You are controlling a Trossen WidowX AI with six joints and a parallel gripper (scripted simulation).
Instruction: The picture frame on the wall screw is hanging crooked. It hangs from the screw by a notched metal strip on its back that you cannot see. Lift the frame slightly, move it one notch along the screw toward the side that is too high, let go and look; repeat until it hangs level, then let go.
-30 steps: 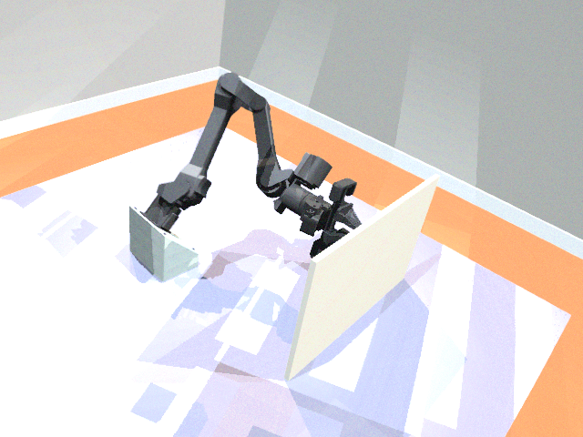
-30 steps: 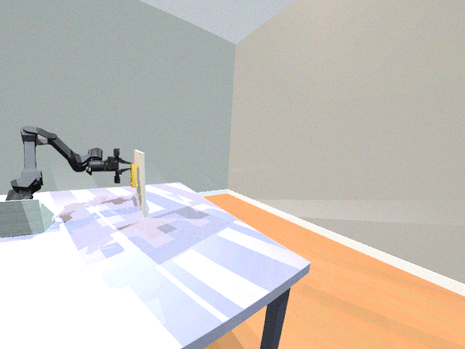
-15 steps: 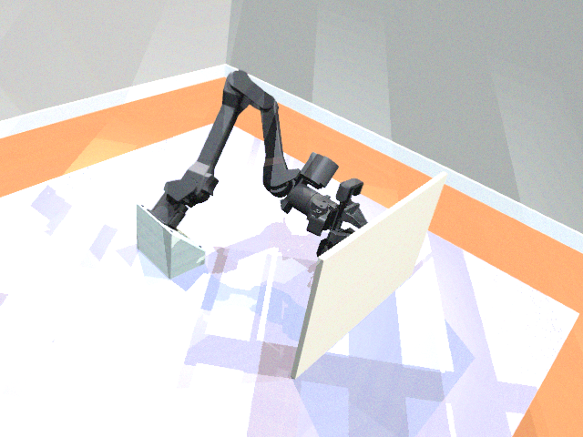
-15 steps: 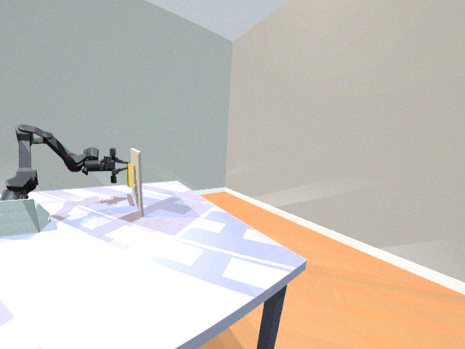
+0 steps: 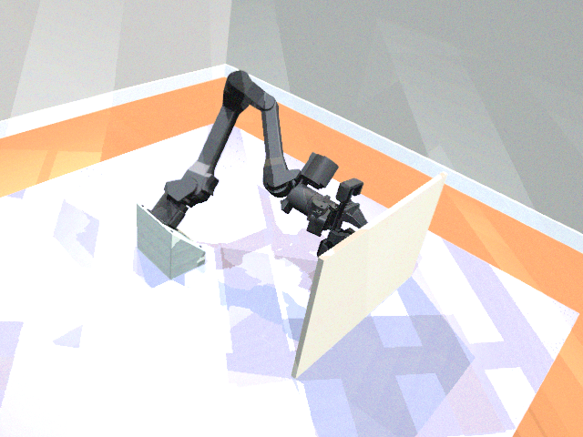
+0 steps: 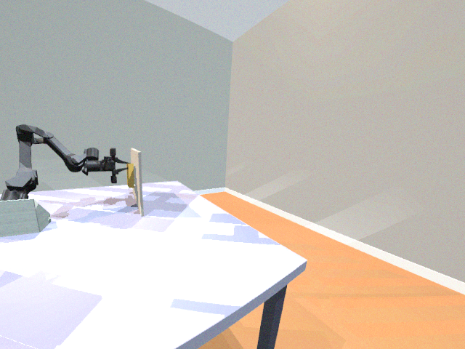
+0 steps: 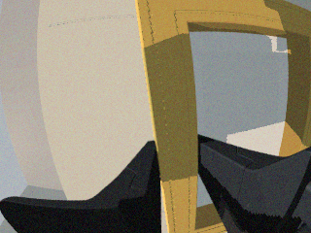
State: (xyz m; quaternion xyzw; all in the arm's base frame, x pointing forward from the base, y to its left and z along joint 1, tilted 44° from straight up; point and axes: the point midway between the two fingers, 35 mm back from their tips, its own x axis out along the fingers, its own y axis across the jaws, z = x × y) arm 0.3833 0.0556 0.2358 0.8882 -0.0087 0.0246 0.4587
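Right now the picture frame is 50 mm below my gripper tip. Round my gripper tip: cream wall panel (60 mm below, 20 mm ahead).
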